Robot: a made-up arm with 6 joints.
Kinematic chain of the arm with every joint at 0, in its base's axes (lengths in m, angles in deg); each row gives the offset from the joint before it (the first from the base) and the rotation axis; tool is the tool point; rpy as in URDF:
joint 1: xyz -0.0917 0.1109 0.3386 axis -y
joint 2: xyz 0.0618 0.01 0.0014 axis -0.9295 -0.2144 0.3
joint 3: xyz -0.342 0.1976 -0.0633 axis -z
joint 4: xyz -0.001 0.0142 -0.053 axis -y
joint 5: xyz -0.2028 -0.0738 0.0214 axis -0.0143 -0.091 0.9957
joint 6: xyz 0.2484 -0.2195 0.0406 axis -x
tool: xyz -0.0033 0.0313 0.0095 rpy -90 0 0
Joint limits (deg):
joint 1: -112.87..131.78
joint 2: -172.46..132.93
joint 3: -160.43..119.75
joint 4: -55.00..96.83
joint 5: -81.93..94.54
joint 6: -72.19..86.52
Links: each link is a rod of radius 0.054 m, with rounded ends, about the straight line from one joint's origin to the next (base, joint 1, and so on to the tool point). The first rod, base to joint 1, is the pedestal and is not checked.
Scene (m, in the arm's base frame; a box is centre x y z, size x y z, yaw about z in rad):
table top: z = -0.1
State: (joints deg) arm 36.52 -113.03 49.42 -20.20 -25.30 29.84
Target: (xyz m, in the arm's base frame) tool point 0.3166 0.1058 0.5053
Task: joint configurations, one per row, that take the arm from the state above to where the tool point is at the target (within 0.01 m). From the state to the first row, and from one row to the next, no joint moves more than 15 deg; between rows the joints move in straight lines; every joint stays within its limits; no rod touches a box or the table.
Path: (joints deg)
1: 21.63 -116.38 50.90 -22.66 -20.81 30.55
2: 6.73 -119.72 52.38 -25.12 -16.32 31.25
3: -8.16 -123.07 53.86 -27.58 -11.83 31.96
4: -23.06 -126.42 55.35 -30.04 -7.35 32.67
5: -37.95 -129.77 56.83 -32.50 -2.86 33.37
6: -52.85 -133.11 58.31 -34.96 1.63 34.08
7: -67.74 -136.46 59.79 -37.42 6.12 34.78
8: -82.63 -139.81 61.27 -39.88 10.61 35.49
9: -97.53 -143.16 62.75 -42.34 15.10 36.20

